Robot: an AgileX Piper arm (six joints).
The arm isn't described. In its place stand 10 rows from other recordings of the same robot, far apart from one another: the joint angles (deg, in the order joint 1, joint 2, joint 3, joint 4, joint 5, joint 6), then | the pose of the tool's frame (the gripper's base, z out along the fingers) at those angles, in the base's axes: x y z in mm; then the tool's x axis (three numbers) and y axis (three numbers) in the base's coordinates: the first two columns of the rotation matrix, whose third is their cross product.
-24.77 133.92 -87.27 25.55 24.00 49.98 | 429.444 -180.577 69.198 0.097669 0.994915 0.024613 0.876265 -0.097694 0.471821
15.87 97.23 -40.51 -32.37 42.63 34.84 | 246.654 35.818 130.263 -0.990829 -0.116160 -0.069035 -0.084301 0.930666 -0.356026
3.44 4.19 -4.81 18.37 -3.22 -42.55 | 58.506 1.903 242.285 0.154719 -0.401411 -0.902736 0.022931 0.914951 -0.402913
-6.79 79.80 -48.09 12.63 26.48 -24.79 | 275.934 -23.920 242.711 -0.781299 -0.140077 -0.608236 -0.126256 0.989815 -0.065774
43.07 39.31 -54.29 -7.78 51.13 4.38 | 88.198 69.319 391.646 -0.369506 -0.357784 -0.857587 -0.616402 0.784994 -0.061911
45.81 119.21 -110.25 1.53 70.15 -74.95 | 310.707 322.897 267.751 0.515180 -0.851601 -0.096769 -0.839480 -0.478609 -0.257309
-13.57 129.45 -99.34 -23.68 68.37 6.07 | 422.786 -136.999 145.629 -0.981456 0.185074 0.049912 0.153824 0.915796 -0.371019
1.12 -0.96 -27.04 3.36 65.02 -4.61 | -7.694 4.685 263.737 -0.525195 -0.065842 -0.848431 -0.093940 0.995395 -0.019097
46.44 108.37 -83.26 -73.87 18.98 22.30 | 328.390 304.068 275.943 0.193955 -0.862697 -0.467050 -0.543190 0.302005 -0.783414
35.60 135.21 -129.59 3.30 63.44 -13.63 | 418.785 305.583 232.103 -0.588337 -0.679782 -0.437900 -0.740134 0.670818 -0.046953
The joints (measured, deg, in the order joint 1, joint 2, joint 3, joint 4, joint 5, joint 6), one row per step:
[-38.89, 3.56, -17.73, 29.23, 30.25, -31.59]
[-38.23, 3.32, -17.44, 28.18, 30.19, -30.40]
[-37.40, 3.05, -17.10, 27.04, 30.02, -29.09]
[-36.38, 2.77, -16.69, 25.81, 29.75, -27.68]
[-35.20, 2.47, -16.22, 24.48, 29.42, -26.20]
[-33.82, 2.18, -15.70, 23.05, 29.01, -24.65]
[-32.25, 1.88, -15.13, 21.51, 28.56, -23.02]
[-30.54, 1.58, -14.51, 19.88, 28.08, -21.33]
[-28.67, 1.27, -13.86, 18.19, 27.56, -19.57]
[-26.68, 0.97, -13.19, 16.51, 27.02, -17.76]
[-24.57, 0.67, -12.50, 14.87, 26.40, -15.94]
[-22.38, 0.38, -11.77, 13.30, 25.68, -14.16]
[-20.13, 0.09, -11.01, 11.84, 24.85, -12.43]
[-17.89, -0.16, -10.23, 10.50, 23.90, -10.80]
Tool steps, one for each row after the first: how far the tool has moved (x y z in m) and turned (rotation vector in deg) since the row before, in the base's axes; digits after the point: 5 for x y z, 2 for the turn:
[-0.00041, -0.00011, -0.00174, 0.30, 0.12, 0.13]
[-0.00043, -0.00014, -0.00186, 0.30, 0.05, 0.20]
[-0.00036, -0.00018, -0.00212, 0.31, 0.02, 0.31]
[-0.00033, -0.00020, -0.00236, 0.28, 0.02, 0.41]
[-0.00023, -0.00024, -0.00253, 0.26, 0.02, 0.54]
[-0.00016, -0.00022, -0.00274, 0.23, 0.03, 0.68]
[-0.00006, -0.00022, -0.00296, 0.21, 0.05, 0.79]
[0.00001, -0.00015, -0.00304, 0.20, 0.02, 0.93]
[0.00012, -0.00006, -0.00309, 0.24, -0.01, 1.06]
[0.00023, 0.00004, -0.00303, 0.25, -0.10, 1.19]
[0.00038, 0.00013, -0.00307, 0.24, -0.18, 1.30]
[0.00051, 0.00026, -0.00302, 0.26, -0.29, 1.41]
[0.00068, 0.00035, -0.00294, 0.26, -0.38, 1.47]

